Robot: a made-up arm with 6 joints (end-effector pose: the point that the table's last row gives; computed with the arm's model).
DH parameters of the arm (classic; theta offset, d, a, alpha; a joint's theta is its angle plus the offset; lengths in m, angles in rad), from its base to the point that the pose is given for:
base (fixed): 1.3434 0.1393 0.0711 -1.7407
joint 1: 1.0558 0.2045 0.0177 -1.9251
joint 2: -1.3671 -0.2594 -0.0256 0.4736
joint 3: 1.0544 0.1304 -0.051 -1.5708
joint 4: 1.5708 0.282 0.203 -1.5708
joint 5: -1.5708 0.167 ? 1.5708
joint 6: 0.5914 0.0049 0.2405 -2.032
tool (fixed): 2.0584 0.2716 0 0
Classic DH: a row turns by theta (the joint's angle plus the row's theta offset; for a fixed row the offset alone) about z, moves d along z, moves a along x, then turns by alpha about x.
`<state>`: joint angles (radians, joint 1 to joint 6).
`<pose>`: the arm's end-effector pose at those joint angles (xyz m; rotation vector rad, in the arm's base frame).
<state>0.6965 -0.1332 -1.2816 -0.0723 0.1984 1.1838</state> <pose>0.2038 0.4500 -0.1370 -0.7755 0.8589 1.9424</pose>
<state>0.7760 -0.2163 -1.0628 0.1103 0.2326 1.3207</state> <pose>0.2132 0.4385 -0.0719 -1.0860 0.6954 1.7902</pose>
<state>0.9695 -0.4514 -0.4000 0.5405 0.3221 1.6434</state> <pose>0.1397 0.4725 0.0422 -1.7377 0.0511 1.4327</pose>
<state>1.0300 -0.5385 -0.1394 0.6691 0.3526 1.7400</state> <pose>0.0956 0.4870 0.0593 -1.8650 -0.2392 1.3174</pose>
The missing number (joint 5, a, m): 0.097
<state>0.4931 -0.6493 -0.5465 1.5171 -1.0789 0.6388</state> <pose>0.4125 -0.1368 0.1004 0.0404 1.2870 0.2841</pose>
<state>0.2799 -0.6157 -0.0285 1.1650 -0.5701 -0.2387</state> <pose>0.5791 0.0582 0.2196 0.6059 0.4089 1.2611</pose>
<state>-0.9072 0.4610 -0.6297 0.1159 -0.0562 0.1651</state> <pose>0.1731 -0.1991 0.7522 -0.0576 -0.8597 1.4965</pose>
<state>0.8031 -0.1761 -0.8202 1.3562 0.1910 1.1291</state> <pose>0.2412 0.1155 0.3599 -0.9956 0.1816 0.6429</pose>
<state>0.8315 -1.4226 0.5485 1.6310 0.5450 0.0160</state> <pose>0.5907 0.0246 0.0671 0.3482 -0.1790 1.6149</pose>
